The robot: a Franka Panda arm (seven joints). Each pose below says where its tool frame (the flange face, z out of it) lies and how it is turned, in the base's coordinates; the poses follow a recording.
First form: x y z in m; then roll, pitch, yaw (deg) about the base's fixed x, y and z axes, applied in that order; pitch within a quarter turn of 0, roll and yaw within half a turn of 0.
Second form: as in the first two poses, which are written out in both.
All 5 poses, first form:
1: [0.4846, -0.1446, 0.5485, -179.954, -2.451, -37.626]
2: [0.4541, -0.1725, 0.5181, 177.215, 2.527, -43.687]
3: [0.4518, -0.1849, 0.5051, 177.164, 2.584, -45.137]
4: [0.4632, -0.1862, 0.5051, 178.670, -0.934, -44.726]
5: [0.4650, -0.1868, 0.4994, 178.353, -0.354, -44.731]
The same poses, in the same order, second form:
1:
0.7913, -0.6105, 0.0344, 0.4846
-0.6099, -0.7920, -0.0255, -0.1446
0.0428, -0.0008, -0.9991, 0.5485
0, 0, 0, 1

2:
0.7224, -0.6884, -0.0654, 0.4541
-0.6900, -0.7237, -0.0047, -0.1725
-0.0441, 0.0485, -0.9978, 0.5181
0, 0, 0, 1

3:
0.7047, -0.7064, -0.0668, 0.4518
-0.7081, -0.7061, -0.0030, -0.1849
-0.0451, 0.0494, -0.9978, 0.5051
0, 0, 0, 1

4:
0.7104, -0.7038, -0.0048, 0.4632
-0.7036, -0.7100, -0.0280, -0.1862
0.0163, 0.0232, -0.9996, 0.5051
0, 0, 0, 1

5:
0.7104, -0.7036, -0.0158, 0.4650
-0.7038, -0.7100, -0.0248, -0.1868
0.0062, 0.0287, -0.9996, 0.4994
0, 0, 0, 1

